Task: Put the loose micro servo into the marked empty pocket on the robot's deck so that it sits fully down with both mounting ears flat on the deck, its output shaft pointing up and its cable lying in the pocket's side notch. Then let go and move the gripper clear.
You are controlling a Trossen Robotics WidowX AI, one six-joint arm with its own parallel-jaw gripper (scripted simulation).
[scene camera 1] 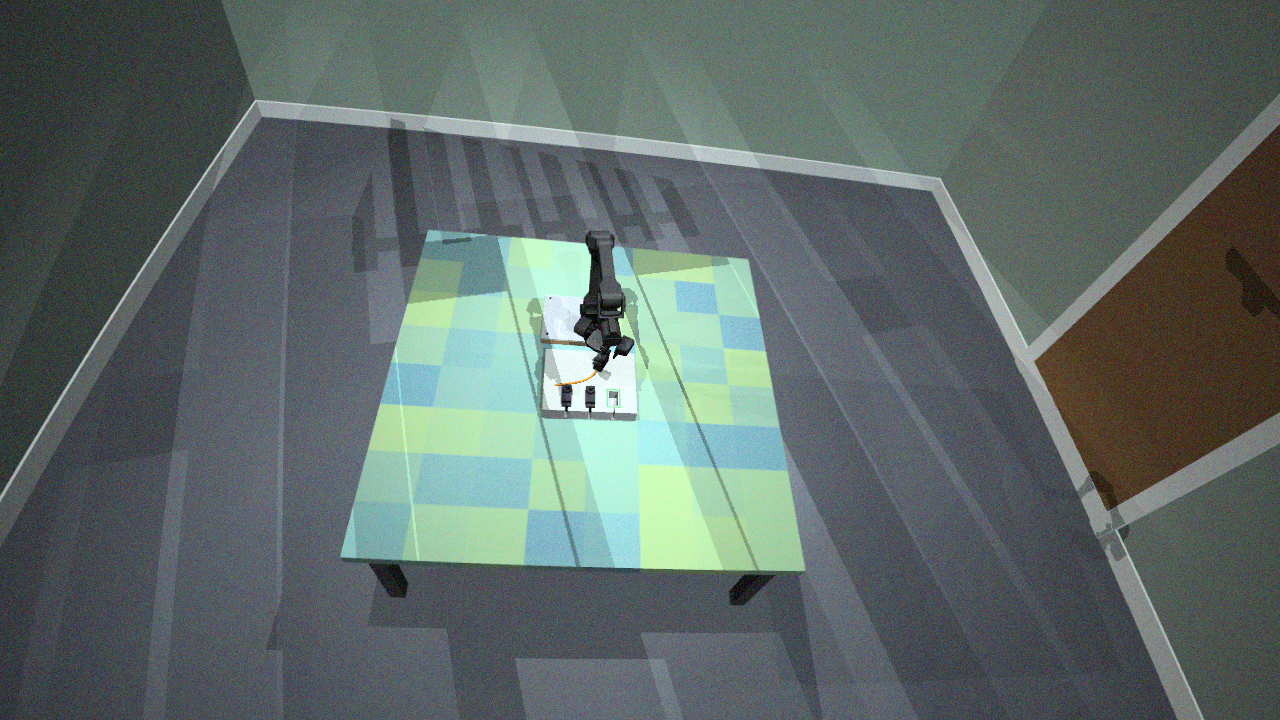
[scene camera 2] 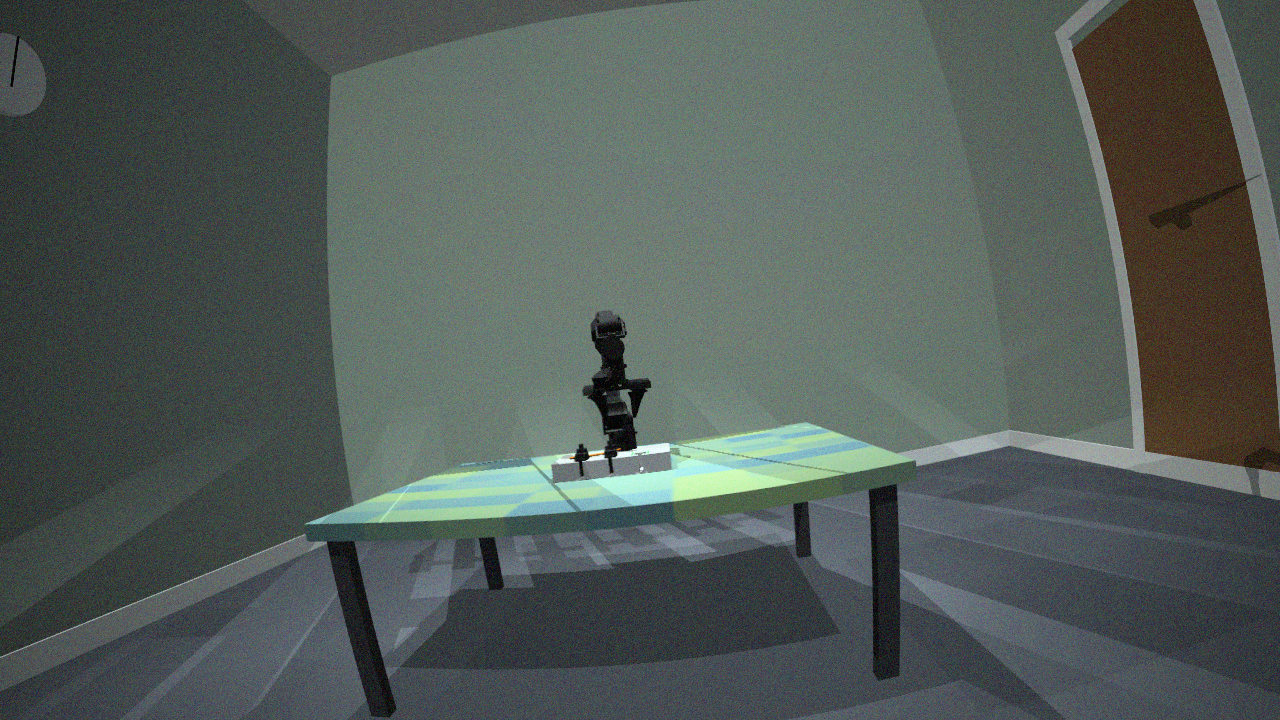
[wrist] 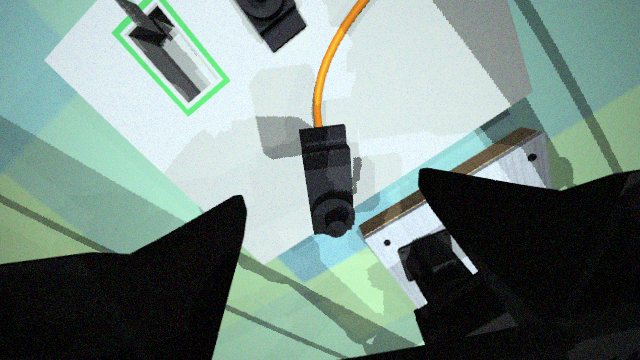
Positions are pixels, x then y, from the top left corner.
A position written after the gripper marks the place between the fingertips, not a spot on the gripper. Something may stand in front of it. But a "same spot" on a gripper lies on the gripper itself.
Labels:
The gripper shows in scene camera 1 (601, 352), in scene camera 2 and in the wrist view. One and the same spot on the gripper: (scene camera 2: 600, 400) is (wrist: 530, 227).

